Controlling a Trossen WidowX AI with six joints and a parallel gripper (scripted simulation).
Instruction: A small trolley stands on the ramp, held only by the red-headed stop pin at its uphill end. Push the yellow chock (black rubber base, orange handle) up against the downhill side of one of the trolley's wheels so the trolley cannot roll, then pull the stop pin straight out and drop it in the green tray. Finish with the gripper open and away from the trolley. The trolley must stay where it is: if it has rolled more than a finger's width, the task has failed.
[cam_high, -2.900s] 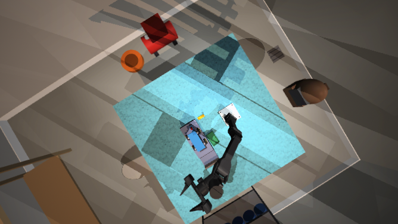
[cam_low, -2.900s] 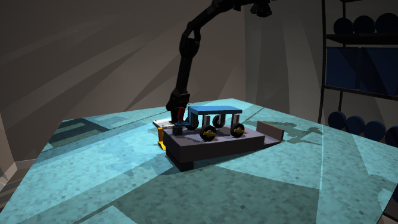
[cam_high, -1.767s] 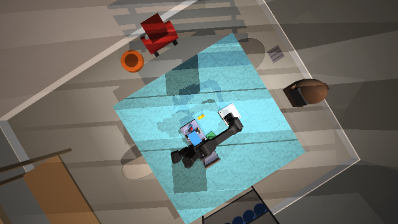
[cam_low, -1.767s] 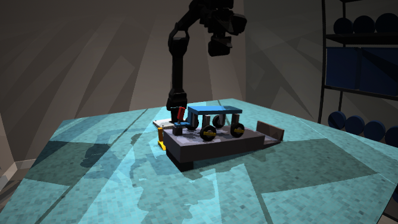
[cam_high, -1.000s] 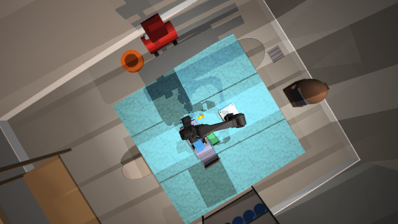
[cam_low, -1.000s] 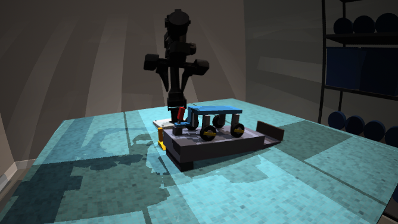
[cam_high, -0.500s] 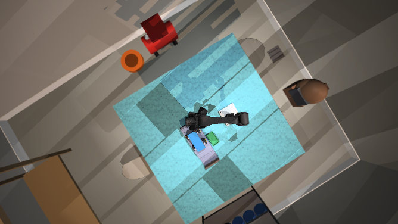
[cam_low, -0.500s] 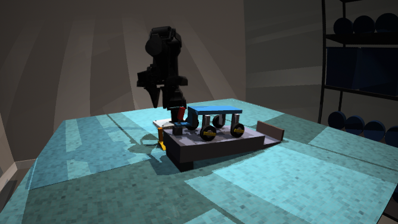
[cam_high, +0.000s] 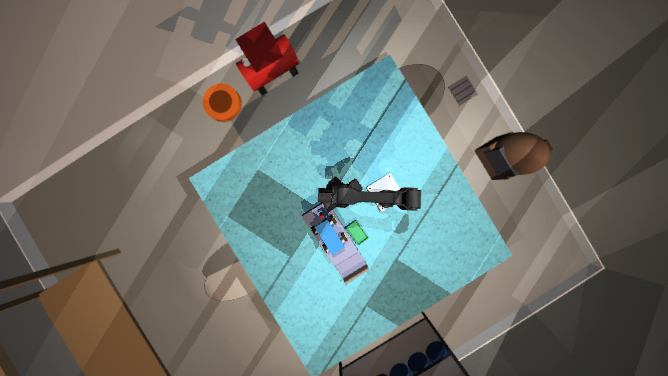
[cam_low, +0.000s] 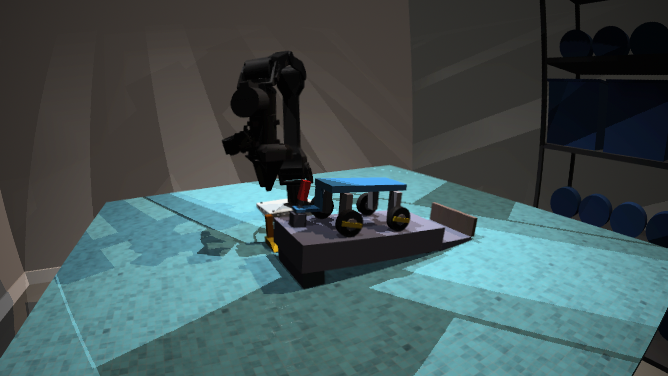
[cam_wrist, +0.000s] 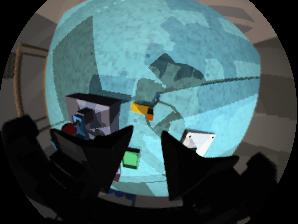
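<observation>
Right now my gripper tip is 20 mm short of the yellow chock and 100 mm above it. The rest, counted from my gripper tip: blue-topped trolley 170 mm ahead, 120 mm to the left, 20 mm below; then red-headed stop pin 140 mm ahead, 10 mm to the left; then grey ramp 170 mm ahead, 130 mm to the left, 80 mm below.
</observation>
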